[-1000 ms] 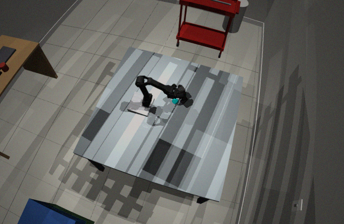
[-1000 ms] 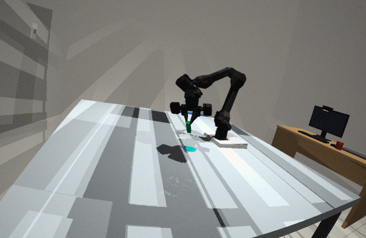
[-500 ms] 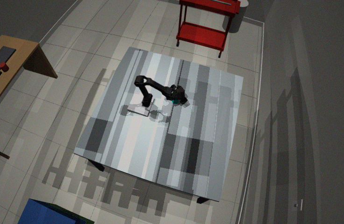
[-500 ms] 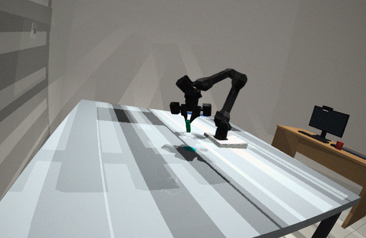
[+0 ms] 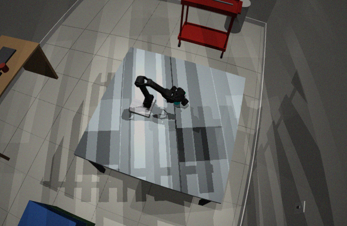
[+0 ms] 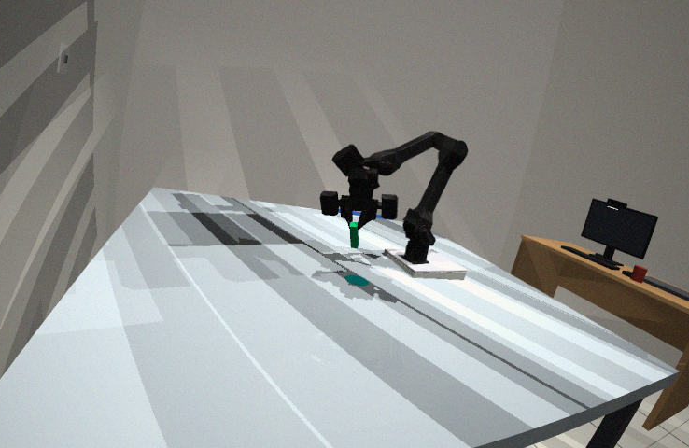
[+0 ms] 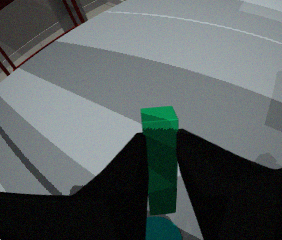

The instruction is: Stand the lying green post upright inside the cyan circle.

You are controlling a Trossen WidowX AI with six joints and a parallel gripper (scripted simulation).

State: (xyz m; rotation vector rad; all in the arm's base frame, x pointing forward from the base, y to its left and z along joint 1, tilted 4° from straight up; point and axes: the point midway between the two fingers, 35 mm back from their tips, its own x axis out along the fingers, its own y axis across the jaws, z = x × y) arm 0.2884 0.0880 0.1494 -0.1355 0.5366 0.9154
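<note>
My gripper tip is now 5 cm past the cyan circle, 2 cm to the left of it and 14 cm above it. The rest, counted from my gripper tip: green post (1 cm behind, 2 cm below).
</note>
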